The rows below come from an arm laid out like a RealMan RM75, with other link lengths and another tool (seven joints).
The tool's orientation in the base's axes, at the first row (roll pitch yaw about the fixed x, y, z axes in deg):
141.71, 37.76, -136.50
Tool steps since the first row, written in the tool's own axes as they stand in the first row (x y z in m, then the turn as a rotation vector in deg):
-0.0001, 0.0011, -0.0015, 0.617, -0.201, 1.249
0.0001, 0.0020, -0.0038, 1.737, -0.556, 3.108
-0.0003, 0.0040, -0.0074, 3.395, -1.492, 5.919
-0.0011, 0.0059, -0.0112, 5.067, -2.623, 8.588
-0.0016, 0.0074, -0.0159, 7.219, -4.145, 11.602
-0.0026, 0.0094, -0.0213, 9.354, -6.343, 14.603
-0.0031, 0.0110, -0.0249, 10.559, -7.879, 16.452
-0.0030, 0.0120, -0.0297, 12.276, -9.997, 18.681
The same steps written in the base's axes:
-0.0007, -0.0008, 0.0015, -0.287, 0.577, -1.251
-0.0014, -0.0024, 0.0033, -0.785, 1.309, -3.265
-0.0025, -0.0044, 0.0067, -1.191, 2.311, -6.483
-0.0033, -0.0063, 0.0105, -1.436, 3.136, -9.717
-0.0039, -0.0093, 0.0145, -1.663, 3.847, -13.650
-0.0045, -0.0123, 0.0194, -1.329, 4.350, -17.897
-0.0053, -0.0144, 0.0227, -0.911, 4.664, -20.534
-0.0058, -0.0178, 0.0261, -0.342, 4.816, -24.006

